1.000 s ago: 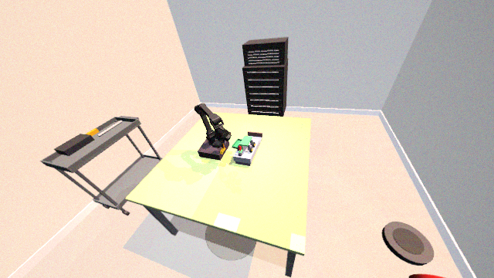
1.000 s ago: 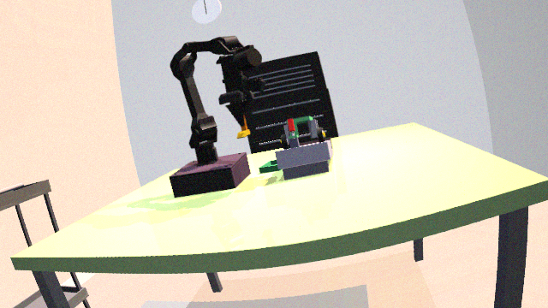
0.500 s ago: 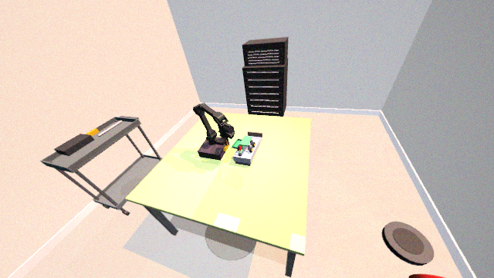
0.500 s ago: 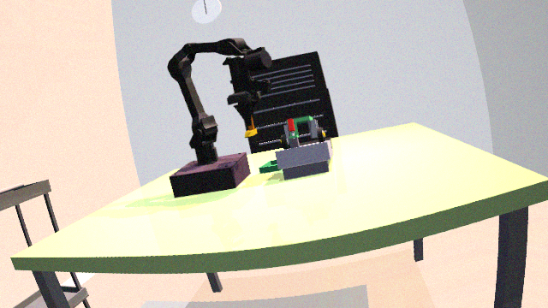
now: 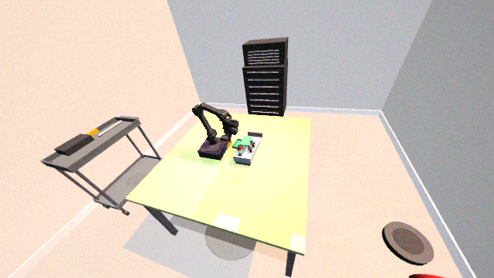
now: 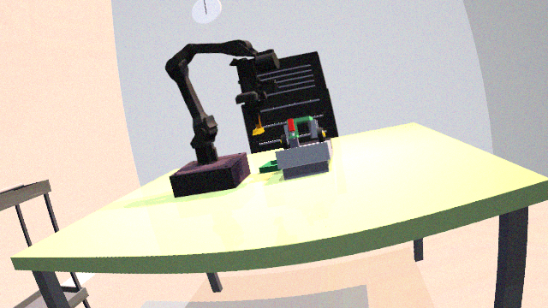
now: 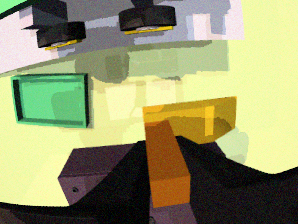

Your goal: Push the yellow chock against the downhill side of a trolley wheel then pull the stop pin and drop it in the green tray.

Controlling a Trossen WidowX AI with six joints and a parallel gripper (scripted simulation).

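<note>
The stop pin is 100 mm ahead of my gripper tip, 70 mm to the right of it and 40 mm below it. Round my gripper tip: grey ramp: 130 mm ahead, 30 mm to the left, 120 mm below; then yellow chock: 20 mm to the right, 10 mm below; then green trolley: 130 mm ahead, 20 mm to the left, 60 mm below.
</note>
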